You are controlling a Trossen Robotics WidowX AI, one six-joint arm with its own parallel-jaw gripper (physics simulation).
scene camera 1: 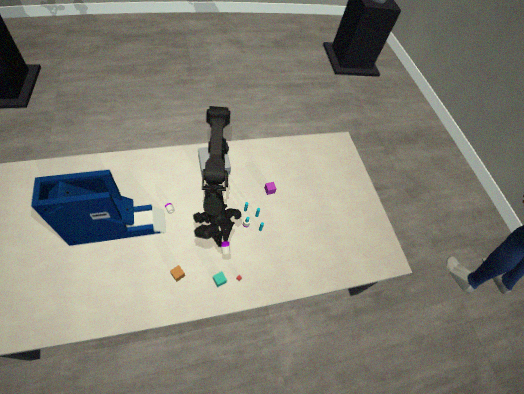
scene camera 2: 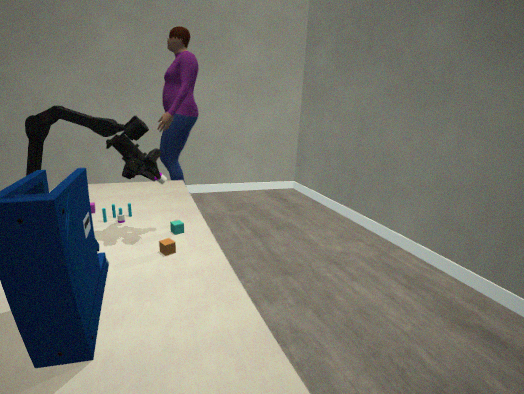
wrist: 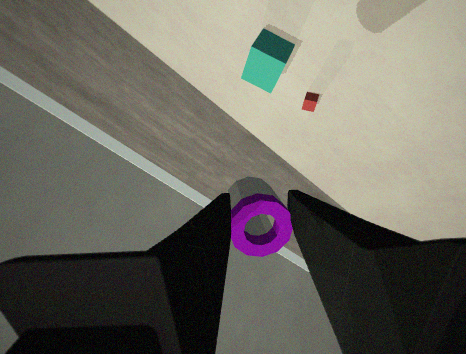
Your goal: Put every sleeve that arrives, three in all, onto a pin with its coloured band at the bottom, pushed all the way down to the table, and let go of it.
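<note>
My gripper [scene camera 1: 224, 242] [scene camera 2: 157, 177] [wrist: 258, 200] is shut on a white sleeve [scene camera 1: 225, 249] [scene camera 2: 163, 179] [wrist: 260, 249], high above the table. The sleeve is tilted, its purple band toward the palm and its plain end pointing outward and down. Another sleeve [scene camera 1: 246, 224] [scene camera 2: 121, 218] is around a teal pin, its purple band at the bottom. Three bare teal pins [scene camera 1: 246, 206] [scene camera 1: 257, 212] [scene camera 1: 261, 226] stand beside it. A third sleeve [scene camera 1: 170, 209] is on the table by the blue dispenser; I cannot tell whether it stands or lies.
The blue dispenser [scene camera 1: 85, 220] [scene camera 2: 55, 270] stands at the left in scene camera 1. An orange cube [scene camera 1: 177, 273] [scene camera 2: 167, 247], a teal cube [scene camera 1: 219, 279] [scene camera 2: 177, 227] [wrist: 265, 69], a small red cube [scene camera 1: 239, 278] [wrist: 309, 104] and a magenta cube [scene camera 1: 270, 188] [scene camera 2: 92, 207] are on the table.
</note>
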